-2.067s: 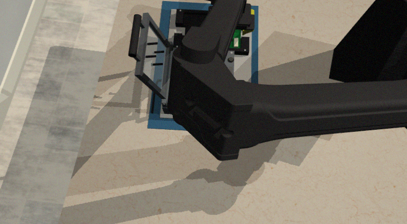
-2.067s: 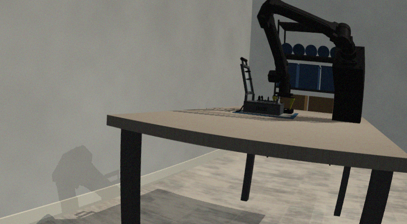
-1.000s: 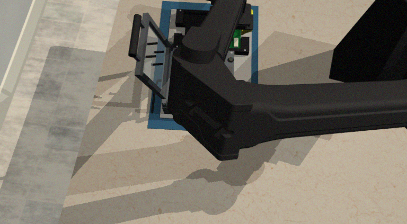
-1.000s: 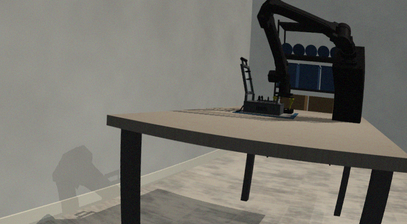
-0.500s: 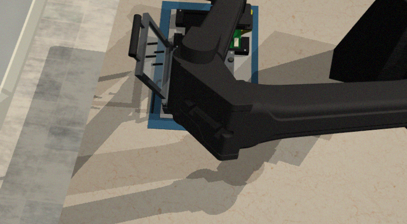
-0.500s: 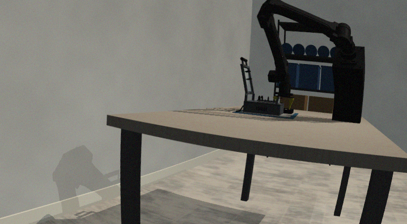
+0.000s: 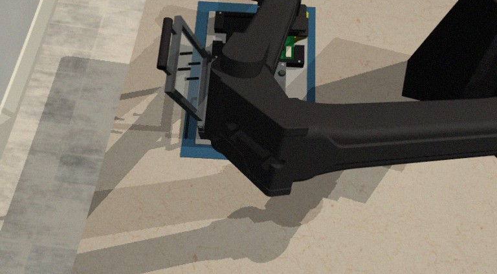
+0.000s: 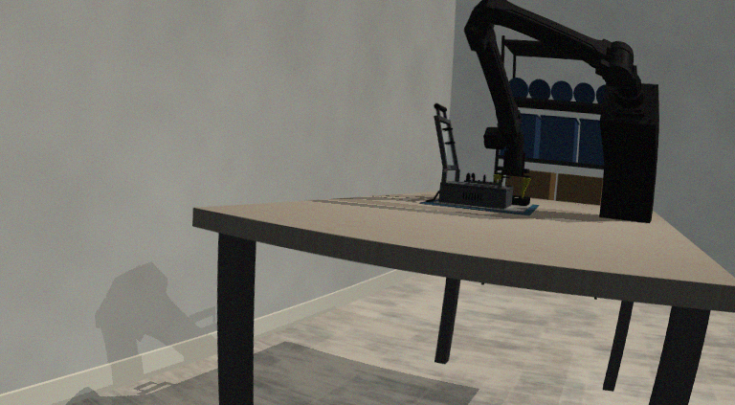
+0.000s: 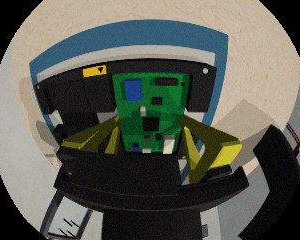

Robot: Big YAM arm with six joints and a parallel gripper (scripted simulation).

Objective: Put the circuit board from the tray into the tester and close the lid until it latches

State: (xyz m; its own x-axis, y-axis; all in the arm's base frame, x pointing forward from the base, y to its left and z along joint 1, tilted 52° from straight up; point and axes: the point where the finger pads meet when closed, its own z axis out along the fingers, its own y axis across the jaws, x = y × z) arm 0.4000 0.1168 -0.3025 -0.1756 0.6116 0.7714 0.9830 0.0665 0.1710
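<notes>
Now: the green circuit board right at my hand. Round my hand: see-through lid: 150 mm ahead, 200 mm to the left, 160 mm above.
</notes>
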